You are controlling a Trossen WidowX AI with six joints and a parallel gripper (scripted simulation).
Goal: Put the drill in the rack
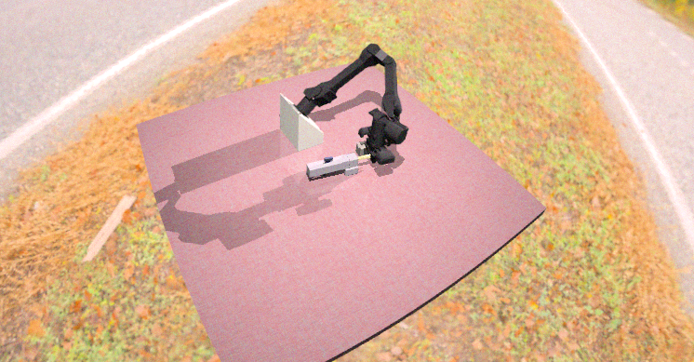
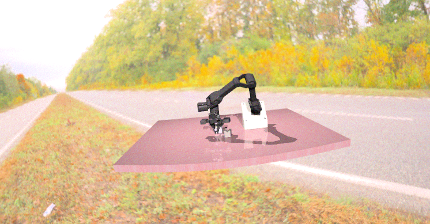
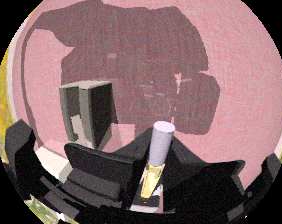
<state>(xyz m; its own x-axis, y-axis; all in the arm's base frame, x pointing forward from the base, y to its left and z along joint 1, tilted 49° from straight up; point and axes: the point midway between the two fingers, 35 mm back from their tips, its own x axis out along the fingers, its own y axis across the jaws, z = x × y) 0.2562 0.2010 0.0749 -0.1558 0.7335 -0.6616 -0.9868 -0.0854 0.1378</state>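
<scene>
Right now the drill is 4 cm to the right of my gripper tip and 3 cm above it. The rest, counted from my gripper tip: light grey block 16 cm to the right, 2 cm above, 1 cm behind; grey rack 7 cm behind, 1 cm to the left; blue key 18 cm to the right, 4 cm above, 1 cm behind.
</scene>
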